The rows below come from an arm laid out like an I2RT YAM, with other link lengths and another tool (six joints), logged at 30 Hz.
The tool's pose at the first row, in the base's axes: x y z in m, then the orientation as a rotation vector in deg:
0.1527, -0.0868, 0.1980, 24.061, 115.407, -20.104
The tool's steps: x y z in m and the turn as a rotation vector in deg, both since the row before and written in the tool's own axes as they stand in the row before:
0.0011, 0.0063, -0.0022, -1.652, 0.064, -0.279
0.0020, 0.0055, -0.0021, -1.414, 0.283, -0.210
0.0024, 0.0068, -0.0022, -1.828, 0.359, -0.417
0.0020, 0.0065, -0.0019, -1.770, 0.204, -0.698
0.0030, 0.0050, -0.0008, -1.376, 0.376, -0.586
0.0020, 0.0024, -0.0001, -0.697, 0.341, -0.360
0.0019, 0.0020, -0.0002, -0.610, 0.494, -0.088
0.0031, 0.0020, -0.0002, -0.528, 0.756, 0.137
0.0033, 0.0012, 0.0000, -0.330, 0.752, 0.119
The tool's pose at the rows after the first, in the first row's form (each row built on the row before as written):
0.1532, -0.0801, 0.1976, 22.769, 115.700, -18.581
0.1529, -0.0740, 0.1965, 21.743, 116.150, -17.226
0.1527, -0.0666, 0.1950, 20.264, 116.739, -15.561
0.1526, -0.0596, 0.1938, 18.501, 117.210, -14.144
0.1522, -0.0543, 0.1913, 17.123, 117.782, -13.041
0.1519, -0.0518, 0.1895, 16.383, 118.226, -12.503
0.1514, -0.0496, 0.1879, 15.999, 118.763, -11.872
0.1503, -0.0473, 0.1852, 15.936, 119.512, -11.161
0.1490, -0.0458, 0.1823, 15.973, 120.249, -10.665

